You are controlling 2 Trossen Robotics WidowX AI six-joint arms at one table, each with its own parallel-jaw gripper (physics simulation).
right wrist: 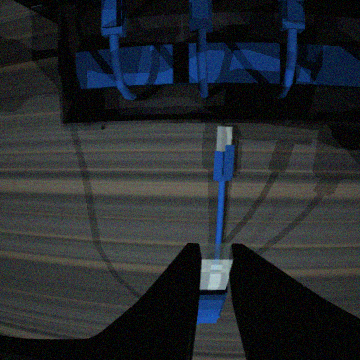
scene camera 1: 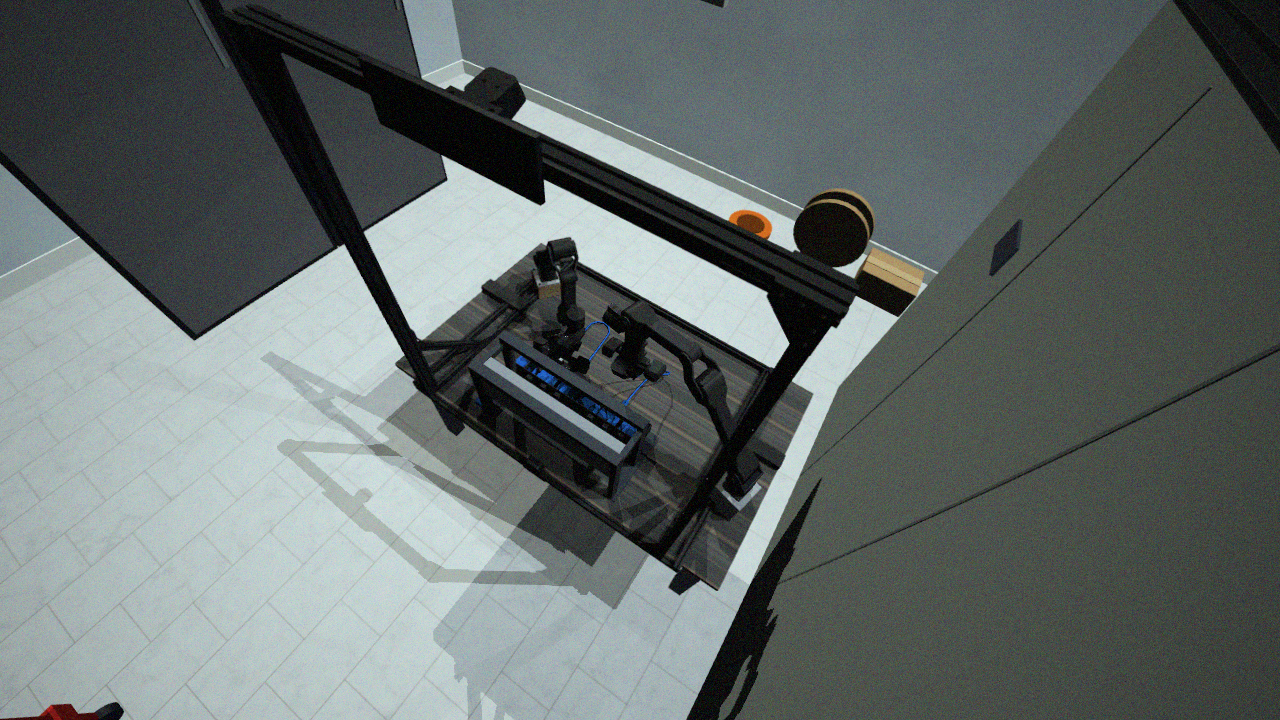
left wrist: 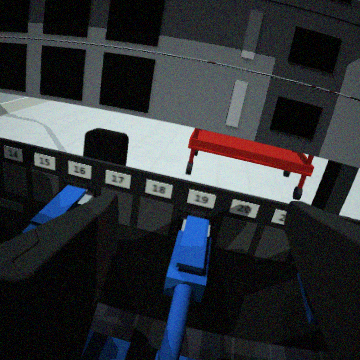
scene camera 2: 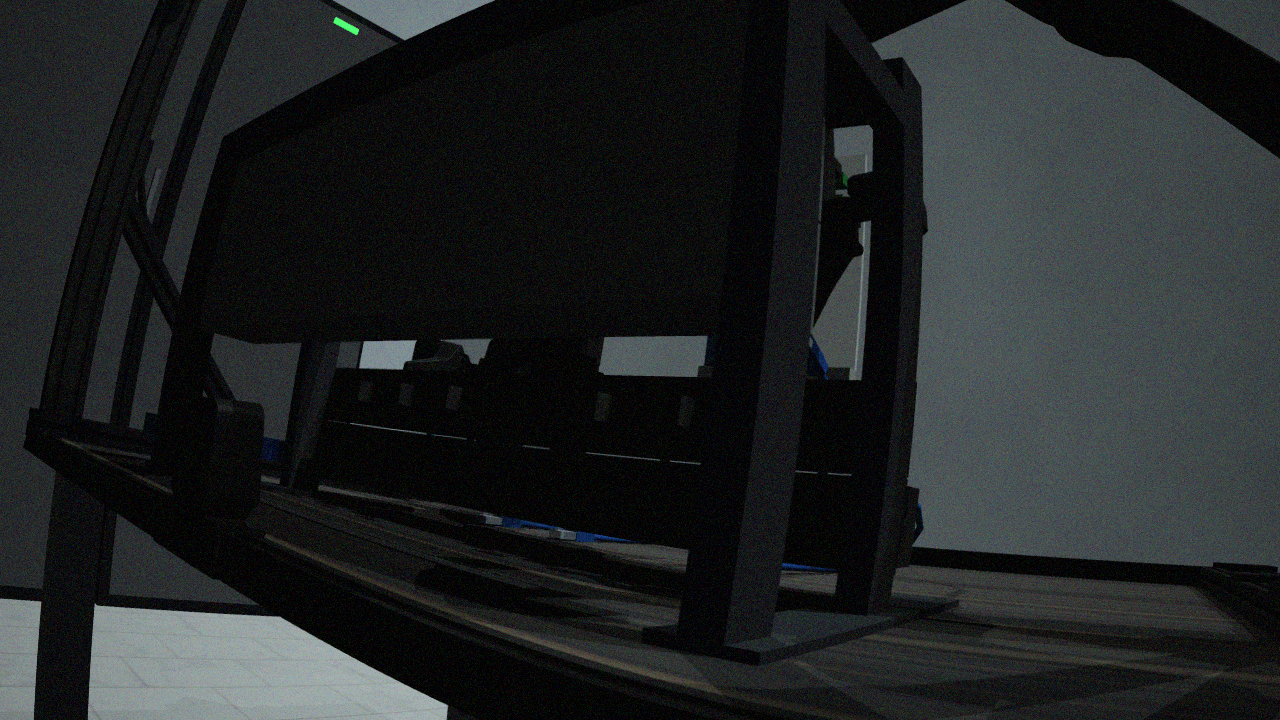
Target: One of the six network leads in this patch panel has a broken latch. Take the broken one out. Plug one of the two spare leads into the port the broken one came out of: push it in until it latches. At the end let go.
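Places are measured from the left arm's base along level axes (x ahead, y left, z up), in metres.
Where they show: left gripper, fingertip midpoint: (scene camera 1: 548, 376) (left wrist: 204, 210); right gripper, fingertip midpoint: (right wrist: 213, 254) (scene camera 1: 632, 378); left arm's base, link origin: (scene camera 1: 547, 274); right arm's base, link origin: (scene camera 1: 737, 485).
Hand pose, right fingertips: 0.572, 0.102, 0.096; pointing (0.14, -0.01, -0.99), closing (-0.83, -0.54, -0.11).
Things, the pixels of their top centre, and the offset from my right fingertips, as dx, dy, dz. "spot": a spot on its surface instead. Level surfaces: height alone.
- patch panel, surface spot: (left wrist: 137, 183) spot: -0.083, -0.224, -0.063
- blue lead, surface spot: (left wrist: 190, 247) spot: -0.117, -0.222, -0.071
- spare lead's clear plug, top centre: (right wrist: 211, 301) -0.008, +0.011, +0.009
- clear-tipped blue plug, surface spot: (right wrist: 224, 150) spot: +0.005, -0.022, -0.153
- dark rack, top centre: (scene camera 2: 539, 127) (scene camera 1: 568, 380) +0.006, -0.196, +0.097
- wooden table, surface height: dz -0.166
The patch panel (left wrist: 137, 183) (right wrist: 150, 111) carries several blue leads. In the left wrist view a blue lead (left wrist: 190, 247) sits at port 19 and another blue lead (left wrist: 57, 207) at port 16, partly behind a finger. My left gripper (left wrist: 204, 210) is open at the panel, its fingers apart on both sides of the port 19 lead. My right gripper (right wrist: 213, 254) is shut on a spare lead's clear plug (right wrist: 215, 275) above the table, before the panel. Another clear-tipped blue plug (right wrist: 224, 150) lies on the table ahead of it. Which latch is broken cannot be told.
The panel stands in a dark rack (scene camera 1: 554, 404) (scene camera 2: 799, 358) on the wooden table (scene camera 1: 787, 420). Under it, clear plugs (scene camera 2: 562, 534) of blue leads lie on the table. A dark gantry frame (scene camera 1: 662, 210) spans the table. A red cart (left wrist: 250, 150) stands beyond the panel.
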